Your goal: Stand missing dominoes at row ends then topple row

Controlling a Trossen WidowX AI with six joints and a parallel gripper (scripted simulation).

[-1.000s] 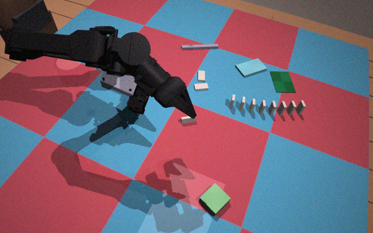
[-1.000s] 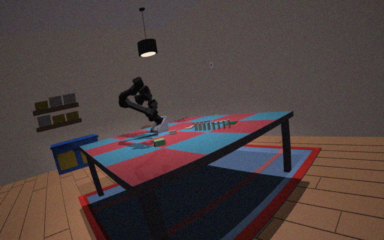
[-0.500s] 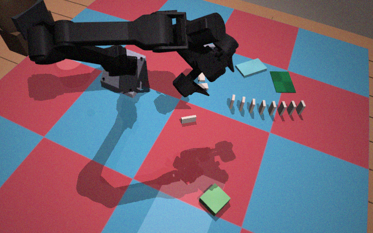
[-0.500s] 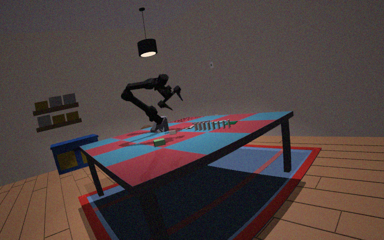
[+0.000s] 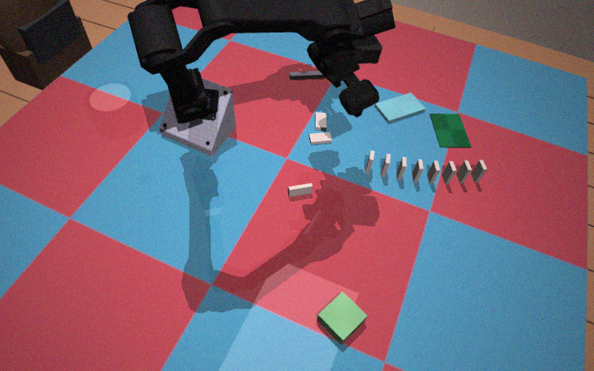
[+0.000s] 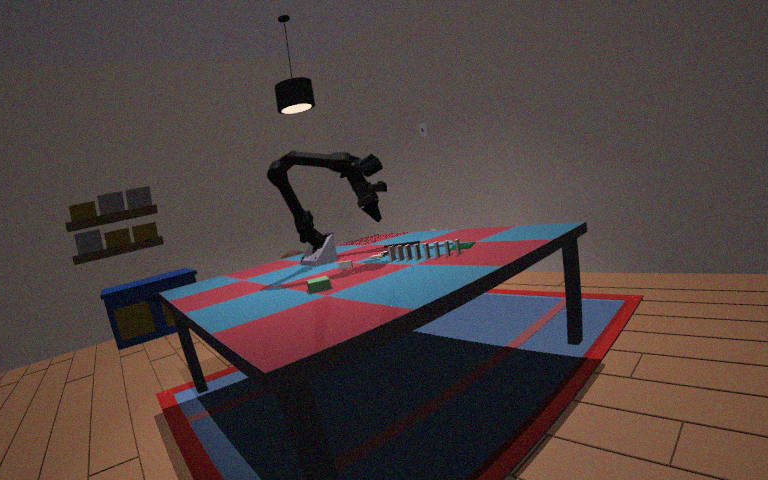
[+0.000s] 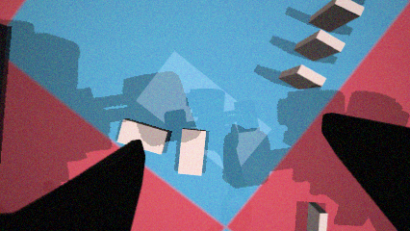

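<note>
Now: the grey bar 22 cm to the left of my gripper tip, 13 cm below it and 11 cm behind it. From my gripper tip the other things lie so: dark green flat tile 25 cm ahead, 13 cm to the left, 13 cm below; light blue flat tile 16 cm to the left, 13 cm below, 12 cm ahead; light green block 39 cm to the right, 12 cm below, 9 cm ahead.
</note>
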